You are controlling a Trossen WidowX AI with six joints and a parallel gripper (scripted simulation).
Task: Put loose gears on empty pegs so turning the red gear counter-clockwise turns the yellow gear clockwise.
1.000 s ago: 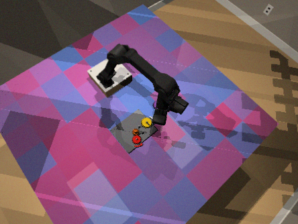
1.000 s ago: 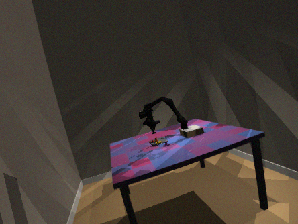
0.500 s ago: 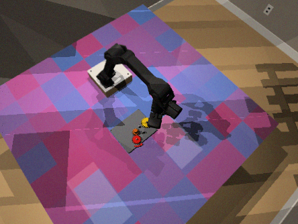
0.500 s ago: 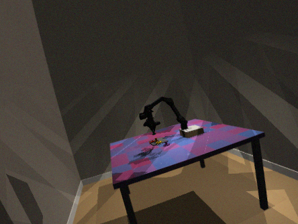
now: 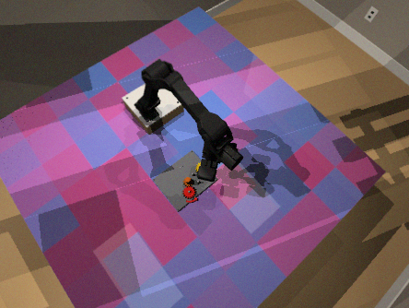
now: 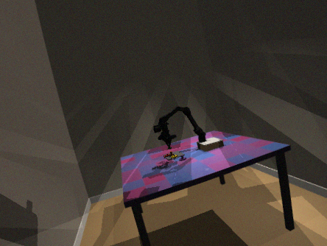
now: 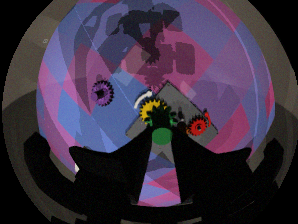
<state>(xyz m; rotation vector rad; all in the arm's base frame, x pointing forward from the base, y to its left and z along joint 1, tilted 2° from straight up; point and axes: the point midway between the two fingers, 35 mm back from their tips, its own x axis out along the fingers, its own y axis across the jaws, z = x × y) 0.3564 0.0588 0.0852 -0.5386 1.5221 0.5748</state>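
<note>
Right now my gripper tip is 110 mm above the orange gear, 90 mm to the left of it and 20 mm past it. The rest, counted from my gripper tip: grey board (120 mm below, 100 mm to the right, 40 mm behind); yellow gear (110 mm below, 30 mm behind, 10 mm to the right); green gear (10 mm below).
</note>
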